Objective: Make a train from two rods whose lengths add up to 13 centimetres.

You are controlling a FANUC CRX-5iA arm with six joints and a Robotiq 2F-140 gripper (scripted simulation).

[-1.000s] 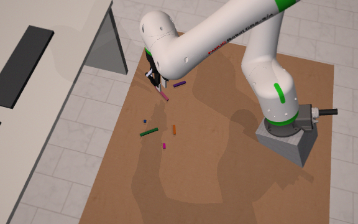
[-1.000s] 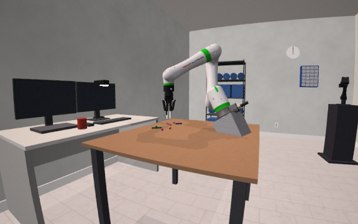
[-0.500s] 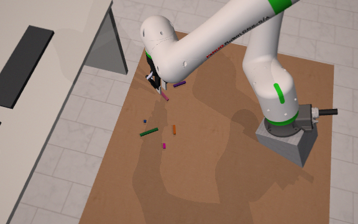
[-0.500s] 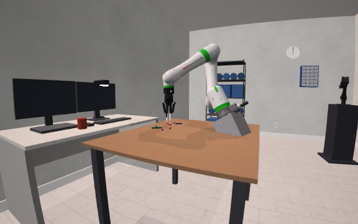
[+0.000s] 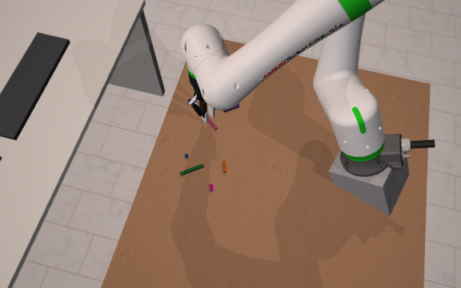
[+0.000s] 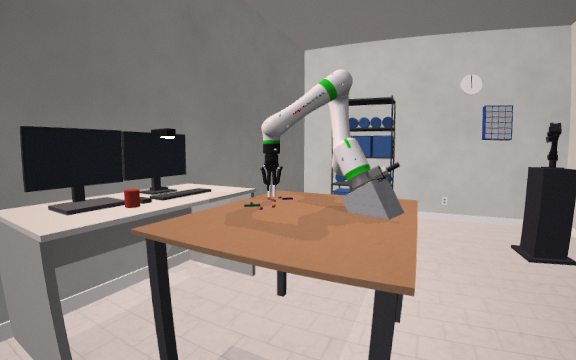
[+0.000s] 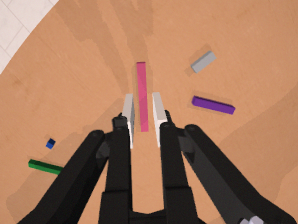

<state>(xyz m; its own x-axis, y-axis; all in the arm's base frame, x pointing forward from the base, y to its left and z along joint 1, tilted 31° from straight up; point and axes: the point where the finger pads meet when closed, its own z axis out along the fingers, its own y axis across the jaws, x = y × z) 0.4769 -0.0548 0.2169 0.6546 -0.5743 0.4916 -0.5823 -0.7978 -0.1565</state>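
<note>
Now: hand 5 cm above the pink rod. Round my hand: grey rod (2 cm behind, 8 cm to the right, 5 cm below); tiny blue rod (5 cm ahead, 15 cm to the left, 5 cm below); purple rod (7 cm behind, 6 cm to the right, 5 cm below).
</note>
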